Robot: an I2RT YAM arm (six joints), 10 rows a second.
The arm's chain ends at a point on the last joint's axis. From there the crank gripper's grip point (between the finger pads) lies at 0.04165 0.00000 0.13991 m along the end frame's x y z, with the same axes.
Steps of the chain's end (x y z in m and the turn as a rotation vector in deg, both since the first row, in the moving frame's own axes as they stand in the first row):
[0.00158 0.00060 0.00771 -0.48 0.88 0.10]
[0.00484 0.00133 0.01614 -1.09 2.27 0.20]
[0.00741 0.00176 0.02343 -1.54 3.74 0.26]
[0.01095 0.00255 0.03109 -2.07 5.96 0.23]
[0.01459 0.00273 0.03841 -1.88 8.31 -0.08]
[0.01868 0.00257 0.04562 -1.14 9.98 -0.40]
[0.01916 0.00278 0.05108 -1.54 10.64 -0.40]
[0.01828 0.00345 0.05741 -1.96 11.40 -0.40]
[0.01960 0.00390 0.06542 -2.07 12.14 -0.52]
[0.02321 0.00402 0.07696 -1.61 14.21 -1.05]
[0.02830 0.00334 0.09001 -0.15 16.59 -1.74]
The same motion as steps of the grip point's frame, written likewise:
[0.00372 0.00184 0.00705 -0.48 0.88 0.10]
[0.01034 0.00413 0.01435 -1.09 2.27 0.20]
[0.01644 0.00569 0.02036 -1.54 3.74 0.26]
[0.02524 0.00771 0.02592 -2.07 5.96 0.23]
[0.03437 0.00713 0.03085 -1.88 8.31 -0.08]
[0.04230 0.00489 0.03626 -1.14 9.98 -0.40]
[0.04429 0.00604 0.04094 -1.54 10.64 -0.40]
[0.04512 0.00768 0.04634 -1.96 11.40 -0.40]
[0.04811 0.00825 0.05345 -2.07 12.14 -0.52]
[0.05630 0.00669 0.06241 -1.61 14.21 -1.05]
[0.06649 0.00183 0.07230 -0.15 16.59 -1.74]

